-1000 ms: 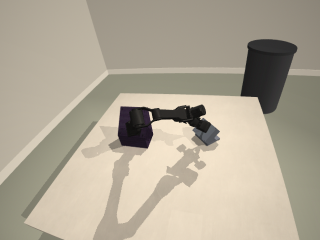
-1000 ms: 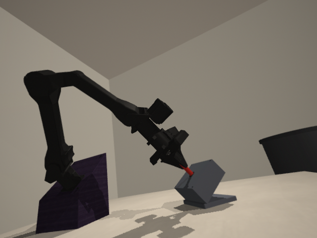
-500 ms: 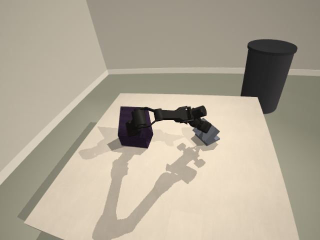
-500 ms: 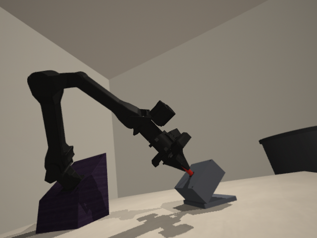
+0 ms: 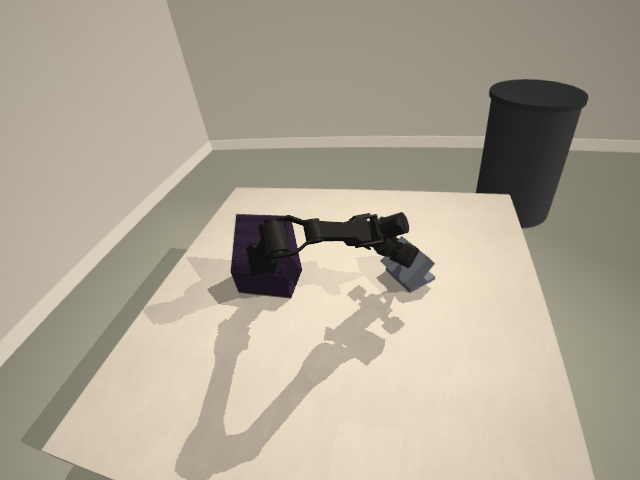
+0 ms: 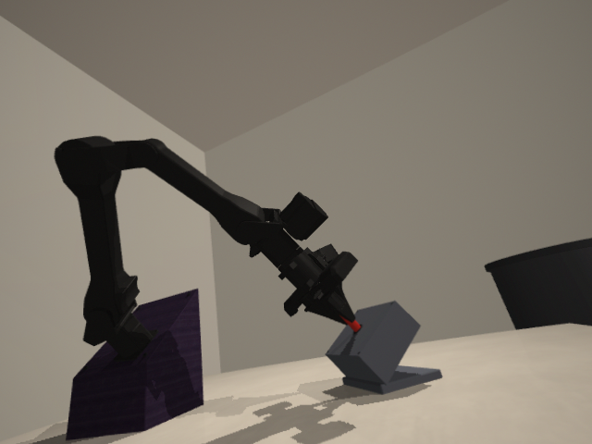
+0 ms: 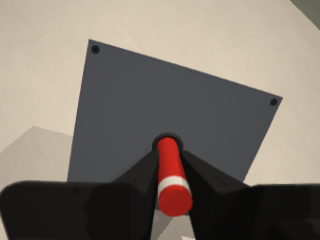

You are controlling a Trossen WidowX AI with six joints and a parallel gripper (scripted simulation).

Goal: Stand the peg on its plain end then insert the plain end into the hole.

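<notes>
My gripper tip is 1 cm past the red peg, 1 cm to the left of it and 1 cm below it. Also, from my gripper tip: grey sloped panel (2 cm ahead, 2 cm to the left, 4 cm below).
</notes>
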